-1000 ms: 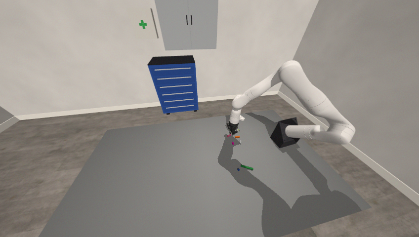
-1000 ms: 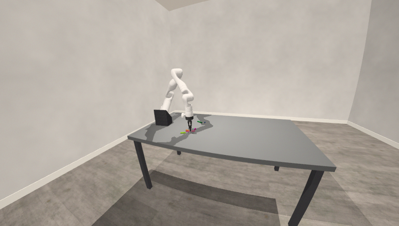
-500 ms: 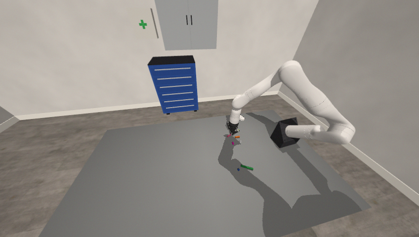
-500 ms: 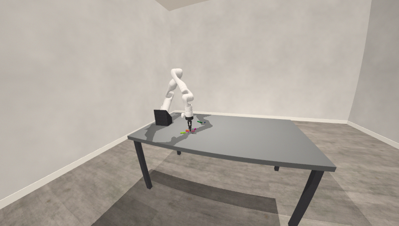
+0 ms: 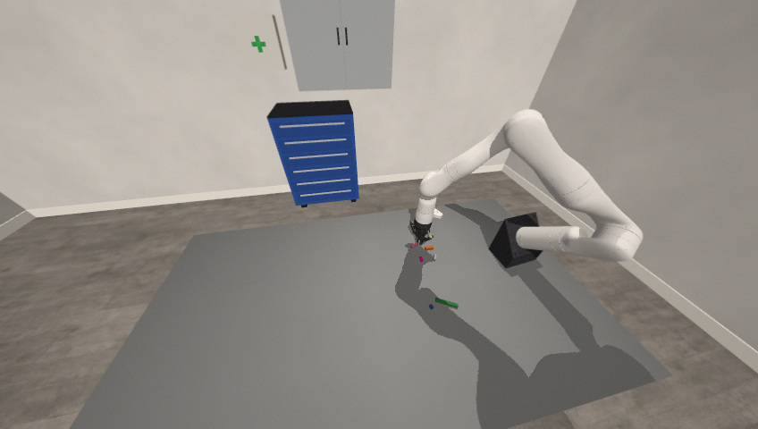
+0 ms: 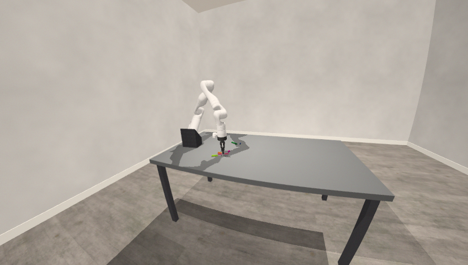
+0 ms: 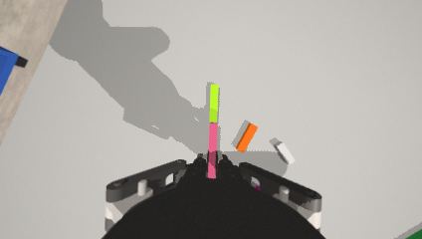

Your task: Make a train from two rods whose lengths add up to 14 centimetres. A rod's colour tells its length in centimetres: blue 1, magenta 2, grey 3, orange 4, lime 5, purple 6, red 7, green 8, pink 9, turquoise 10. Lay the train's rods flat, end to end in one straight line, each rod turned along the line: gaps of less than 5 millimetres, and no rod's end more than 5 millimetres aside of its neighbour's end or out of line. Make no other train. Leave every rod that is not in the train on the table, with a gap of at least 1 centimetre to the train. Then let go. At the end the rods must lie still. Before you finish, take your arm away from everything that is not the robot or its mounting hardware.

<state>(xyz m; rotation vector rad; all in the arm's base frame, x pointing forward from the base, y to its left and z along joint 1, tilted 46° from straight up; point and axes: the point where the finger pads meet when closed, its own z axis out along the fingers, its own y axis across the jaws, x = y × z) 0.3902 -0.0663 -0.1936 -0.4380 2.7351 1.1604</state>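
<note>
Now: the pink rod 2 cm below my hand. Also, from my hand: orange rod 4 cm behind, 4 cm to the left, 3 cm below; then lime rod 7 cm behind, 2 cm to the right, 3 cm below; then magenta rod 3 cm ahead, 8 cm to the left, 3 cm below.
</note>
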